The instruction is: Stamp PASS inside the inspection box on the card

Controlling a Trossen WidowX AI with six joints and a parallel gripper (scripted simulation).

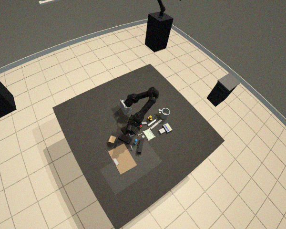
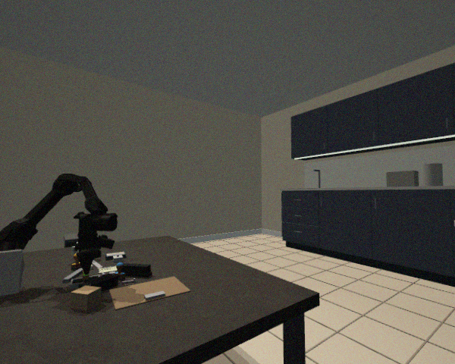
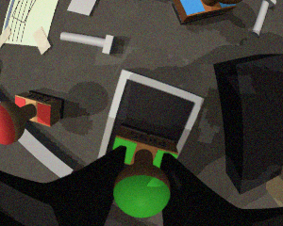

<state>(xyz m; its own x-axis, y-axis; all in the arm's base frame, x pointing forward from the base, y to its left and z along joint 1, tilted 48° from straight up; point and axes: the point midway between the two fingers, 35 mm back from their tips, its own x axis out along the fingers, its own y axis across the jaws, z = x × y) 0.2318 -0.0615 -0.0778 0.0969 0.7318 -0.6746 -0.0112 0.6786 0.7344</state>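
Now: the green-knobbed stamp right at my gripper tip. From my gripper tip the other things lie so: red-knobbed stamp (1 cm ahead, 9 cm to the left, 2 cm below); blue-knobbed stamp (11 cm ahead, 2 cm to the right, 2 cm below); ink pad (3 cm below).
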